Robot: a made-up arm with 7 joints.
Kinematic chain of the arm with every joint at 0, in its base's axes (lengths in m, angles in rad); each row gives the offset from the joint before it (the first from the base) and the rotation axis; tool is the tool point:
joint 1: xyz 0 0 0.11 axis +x
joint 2: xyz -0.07 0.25 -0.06 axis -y
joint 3: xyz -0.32 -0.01 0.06 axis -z
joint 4: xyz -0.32 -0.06 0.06 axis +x
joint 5: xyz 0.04 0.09 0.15 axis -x
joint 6: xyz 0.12 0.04 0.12 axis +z
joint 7: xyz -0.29 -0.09 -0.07 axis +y
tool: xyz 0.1 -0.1 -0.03
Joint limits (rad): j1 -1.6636..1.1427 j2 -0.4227..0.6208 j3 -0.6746..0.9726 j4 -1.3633..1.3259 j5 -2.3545..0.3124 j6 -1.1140..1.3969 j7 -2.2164..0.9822
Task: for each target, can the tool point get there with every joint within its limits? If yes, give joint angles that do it. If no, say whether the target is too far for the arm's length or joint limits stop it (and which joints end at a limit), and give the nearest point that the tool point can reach.
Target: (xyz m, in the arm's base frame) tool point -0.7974 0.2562 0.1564
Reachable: yes | joints 0.9177 0.4050 -0.2214 0.0207 -2.0122 -0.2936 -0.0863
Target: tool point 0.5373 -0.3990 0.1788
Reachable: no: joint limits stop it (at a limit: joint 1, joint 2, joint 3, joint 5, joint 6, joint 7) | nearest point -0.0051 -0.3412 0.1826 | short by 0.546 m
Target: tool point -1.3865 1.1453 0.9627
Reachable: no: too far | nearest point -0.8020 0.6115 0.5653 | short by 0.886 m
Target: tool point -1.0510 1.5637 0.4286
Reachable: no: too far | nearest point -0.6553 0.8496 0.2831 | short by 0.829 m
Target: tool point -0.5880 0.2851 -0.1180
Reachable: yes | joints 0.5181 0.4584 0.2856 1.0209 -0.9321 0.6884 -1.4040
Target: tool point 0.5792 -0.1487 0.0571
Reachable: no: joint limits stop it (at a limit: joint 1, joint 2, joint 3, joint 5, joint 6, joint 7) | nearest point -0.0122 -0.2547 0.0848 | short by 0.601 m
